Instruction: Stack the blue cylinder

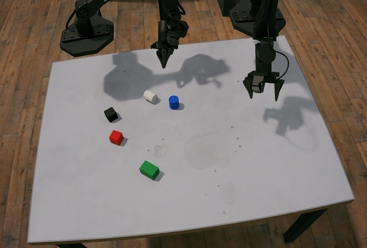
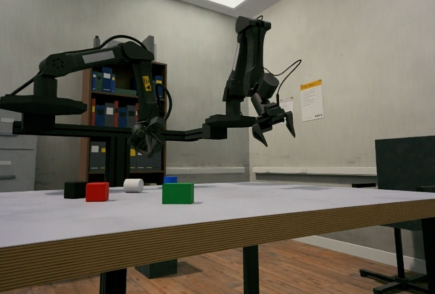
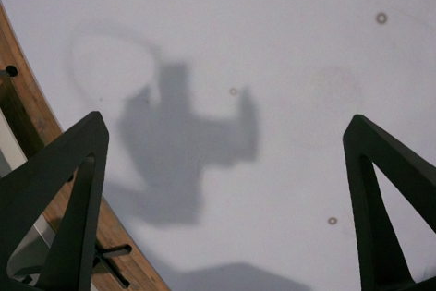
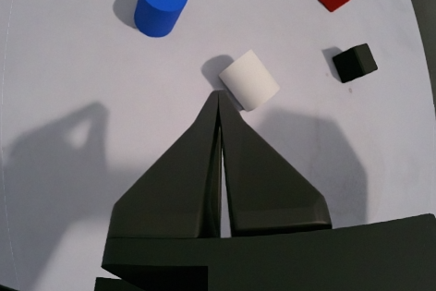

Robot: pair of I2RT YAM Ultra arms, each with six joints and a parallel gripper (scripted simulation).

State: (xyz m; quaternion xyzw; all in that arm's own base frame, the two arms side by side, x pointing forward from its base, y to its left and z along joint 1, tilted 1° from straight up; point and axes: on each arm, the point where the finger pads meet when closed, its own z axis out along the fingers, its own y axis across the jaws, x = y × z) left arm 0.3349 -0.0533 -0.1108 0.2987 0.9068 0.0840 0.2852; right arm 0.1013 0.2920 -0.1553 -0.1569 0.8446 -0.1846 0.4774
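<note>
Right now my right hand is 10 cm above the white cylinder, 7 cm to the left of it and 7 cm short of it. Also, from my right hand: red cube: 26 cm ahead, 21 cm to the right, 10 cm below; blue cylinder: 12 cm ahead, 10 cm below, 3 cm to the left; black cube: 24 cm to the right, 14 cm ahead, 10 cm below.
</note>
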